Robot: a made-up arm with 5 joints.
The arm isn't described. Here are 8 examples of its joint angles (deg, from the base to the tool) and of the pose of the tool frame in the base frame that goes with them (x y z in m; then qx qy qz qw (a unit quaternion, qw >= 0)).
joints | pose
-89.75 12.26 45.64 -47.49 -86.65 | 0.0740 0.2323 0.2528 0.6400 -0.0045 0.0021 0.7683
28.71 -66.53 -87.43 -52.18 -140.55 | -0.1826 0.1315 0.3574 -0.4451 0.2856 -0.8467 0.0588
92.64 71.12 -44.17 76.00 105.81 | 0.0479 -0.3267 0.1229 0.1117 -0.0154 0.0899 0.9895
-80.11 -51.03 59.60 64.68 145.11 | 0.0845 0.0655 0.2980 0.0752 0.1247 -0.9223 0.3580
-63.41 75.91 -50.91 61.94 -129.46 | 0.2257 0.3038 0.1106 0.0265 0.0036 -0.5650 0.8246
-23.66 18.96 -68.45 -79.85 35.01 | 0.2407 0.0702 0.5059 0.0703 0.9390 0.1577 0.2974
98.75 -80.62 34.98 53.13 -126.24 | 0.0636 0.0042 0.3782 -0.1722 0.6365 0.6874 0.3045
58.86 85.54 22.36 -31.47 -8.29 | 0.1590 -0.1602 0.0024 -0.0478 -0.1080 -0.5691 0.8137
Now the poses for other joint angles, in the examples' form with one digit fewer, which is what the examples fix.
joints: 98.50 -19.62 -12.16 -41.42 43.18
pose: 0.043 -0.136 0.512 -0.926 -0.347 -0.071 0.128
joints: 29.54 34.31 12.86 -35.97 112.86
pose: 0.334 -0.156 0.226 -0.596 -0.219 0.499 0.590
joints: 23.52 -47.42 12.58 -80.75 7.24
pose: 0.082 -0.012 0.486 0.236 0.946 -0.037 0.218
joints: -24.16 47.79 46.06 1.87 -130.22
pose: 0.237 0.070 0.114 -0.049 0.010 -0.812 0.581
